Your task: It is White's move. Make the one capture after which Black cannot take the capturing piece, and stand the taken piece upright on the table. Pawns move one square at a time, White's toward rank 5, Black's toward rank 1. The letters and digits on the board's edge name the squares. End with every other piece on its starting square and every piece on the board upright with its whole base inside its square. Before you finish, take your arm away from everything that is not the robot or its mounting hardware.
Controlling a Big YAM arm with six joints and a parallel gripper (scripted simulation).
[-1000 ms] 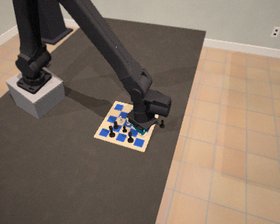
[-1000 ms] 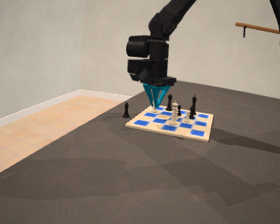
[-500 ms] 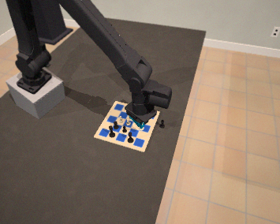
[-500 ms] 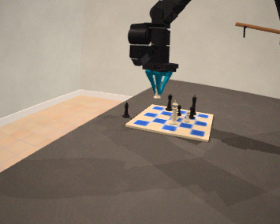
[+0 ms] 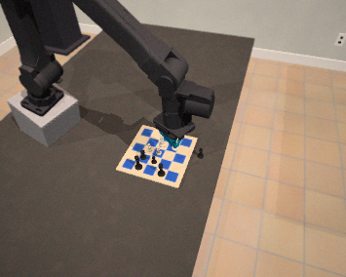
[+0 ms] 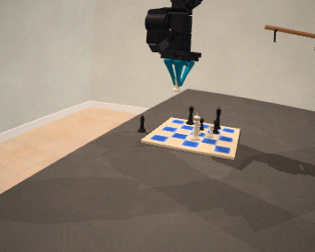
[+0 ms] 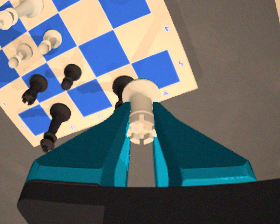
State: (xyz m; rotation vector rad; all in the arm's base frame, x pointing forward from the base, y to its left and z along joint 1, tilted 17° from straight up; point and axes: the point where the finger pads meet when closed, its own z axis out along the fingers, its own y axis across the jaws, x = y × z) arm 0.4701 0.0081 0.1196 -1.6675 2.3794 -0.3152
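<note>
Right now my hand is 80 mm past the tall white piece, 80 mm to the right of it and 90 mm above it. The rest, counted from my hand: blue-and-cream chessboard (80 mm behind, 40 mm to the left, 120 mm below); tall black piece (110 mm behind, 40 mm to the right, 90 mm below).
</note>
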